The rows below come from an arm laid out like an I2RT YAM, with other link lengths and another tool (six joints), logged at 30 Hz.
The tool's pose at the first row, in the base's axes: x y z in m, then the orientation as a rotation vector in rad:
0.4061, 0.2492, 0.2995, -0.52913, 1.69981, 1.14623
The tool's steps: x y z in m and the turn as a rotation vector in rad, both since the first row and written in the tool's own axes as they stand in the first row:
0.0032, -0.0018, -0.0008, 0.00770, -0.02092, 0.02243
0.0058, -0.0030, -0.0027, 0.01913, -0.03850, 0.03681
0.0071, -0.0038, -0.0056, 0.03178, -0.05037, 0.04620
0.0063, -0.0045, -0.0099, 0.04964, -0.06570, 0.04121
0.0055, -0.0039, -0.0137, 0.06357, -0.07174, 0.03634
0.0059, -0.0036, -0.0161, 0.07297, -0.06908, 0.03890
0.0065, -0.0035, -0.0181, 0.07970, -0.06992, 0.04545
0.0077, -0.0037, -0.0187, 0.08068, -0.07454, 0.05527
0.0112, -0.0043, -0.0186, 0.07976, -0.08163, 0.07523
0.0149, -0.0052, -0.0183, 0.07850, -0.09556, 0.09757
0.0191, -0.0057, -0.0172, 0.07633, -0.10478, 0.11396
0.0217, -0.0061, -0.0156, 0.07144, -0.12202, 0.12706
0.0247, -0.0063, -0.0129, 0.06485, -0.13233, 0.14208
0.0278, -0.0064, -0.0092, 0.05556, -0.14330, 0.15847
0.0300, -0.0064, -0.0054, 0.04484, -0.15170, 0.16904
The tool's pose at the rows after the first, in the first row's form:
0.4057, 0.2482, 0.2959, -0.49282, 1.69541, 1.15700
0.4046, 0.2464, 0.2932, -0.46284, 1.69197, 1.15821
0.4033, 0.2437, 0.2919, -0.43983, 1.69177, 1.15425
0.4021, 0.2395, 0.2926, -0.42302, 1.68487, 1.13571
0.4002, 0.2363, 0.2939, -0.41451, 1.68412, 1.12013
0.3986, 0.2344, 0.2938, -0.40837, 1.69188, 1.11316
0.3973, 0.2328, 0.2935, -0.39842, 1.69702, 1.11164
0.3967, 0.2324, 0.2924, -0.38697, 1.69756, 1.11789
0.3957, 0.2327, 0.2890, -0.36688, 1.69921, 1.13303
0.3950, 0.2332, 0.2853, -0.34067, 1.69552, 1.15051
0.3941, 0.2346, 0.2812, -0.32278, 1.69296, 1.16431
0.3941, 0.2362, 0.2786, -0.30420, 1.68064, 1.17874
0.3942, 0.2389, 0.2756, -0.28940, 1.67428, 1.19554
0.3948, 0.2426, 0.2725, -0.27464, 1.66645, 1.21568
0.3957, 0.2463, 0.2703, -0.26714, 1.65790, 1.23298

